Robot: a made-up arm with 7 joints. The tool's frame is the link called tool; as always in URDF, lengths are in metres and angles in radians.
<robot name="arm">
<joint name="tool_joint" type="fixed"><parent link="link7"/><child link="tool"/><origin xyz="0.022 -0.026 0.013" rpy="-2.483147 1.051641 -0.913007"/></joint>
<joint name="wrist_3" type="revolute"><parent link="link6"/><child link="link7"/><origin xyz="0.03 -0.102 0.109"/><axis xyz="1 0 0"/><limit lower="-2.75" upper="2.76" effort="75" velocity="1.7"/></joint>
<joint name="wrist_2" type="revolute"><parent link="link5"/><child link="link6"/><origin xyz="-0.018 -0.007 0.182"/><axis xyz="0 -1 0"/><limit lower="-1" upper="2.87" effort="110" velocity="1.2"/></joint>
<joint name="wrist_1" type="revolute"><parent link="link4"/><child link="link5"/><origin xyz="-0.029 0.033 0.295"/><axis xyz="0 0 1"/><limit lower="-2.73" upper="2.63" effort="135" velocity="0.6"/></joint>
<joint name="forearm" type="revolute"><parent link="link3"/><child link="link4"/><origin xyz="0.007 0.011 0.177"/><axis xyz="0 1 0"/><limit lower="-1.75" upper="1.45" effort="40" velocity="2.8"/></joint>
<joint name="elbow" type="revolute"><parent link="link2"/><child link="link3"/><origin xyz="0.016 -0.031 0.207"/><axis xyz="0 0 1"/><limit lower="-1.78" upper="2.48" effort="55" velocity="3"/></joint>
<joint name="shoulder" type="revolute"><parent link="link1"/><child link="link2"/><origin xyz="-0.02 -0.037 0.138"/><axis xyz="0 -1 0"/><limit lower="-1.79" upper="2.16" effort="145" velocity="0.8"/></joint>
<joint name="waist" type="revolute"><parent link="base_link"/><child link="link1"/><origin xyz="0.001 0.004 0.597"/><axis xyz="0 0 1"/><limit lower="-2.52" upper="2.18" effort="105" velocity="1.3"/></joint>
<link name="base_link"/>
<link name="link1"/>
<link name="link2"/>
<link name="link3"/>
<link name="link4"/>
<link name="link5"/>
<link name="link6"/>
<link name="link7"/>
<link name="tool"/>
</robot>
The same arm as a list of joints. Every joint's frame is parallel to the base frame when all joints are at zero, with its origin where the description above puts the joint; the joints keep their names.
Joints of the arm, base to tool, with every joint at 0 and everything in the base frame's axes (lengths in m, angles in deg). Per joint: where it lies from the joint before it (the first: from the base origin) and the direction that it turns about. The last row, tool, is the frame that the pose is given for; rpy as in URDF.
waist: origin 0.001 0.004 0.597 axis 0 0 1
shoulder: origin -0.02 -0.037 0.138 axis 0 -1 0
elbow: origin 0.016 -0.031 0.207 axis 0 0 1
forearm: origin 0.007 0.011 0.177 axis 0 1 0
wrist_1: origin -0.029 0.033 0.295 axis 0 0 1
wrist_2: origin -0.018 -0.007 0.182 axis 0 -1 0
wrist_3: origin 0.03 -0.102 0.109 axis 1 0 0
tool: origin 0.022 -0.026 0.013 rpy -142.27 60.25 -52.31
Joint limits (deg, base to tool): -144.39..124.9 -102.56..123.76 -101.99..142.09 -100.27..83.08 -156.42..150.69 -57.3..164.44 -157.56..158.14

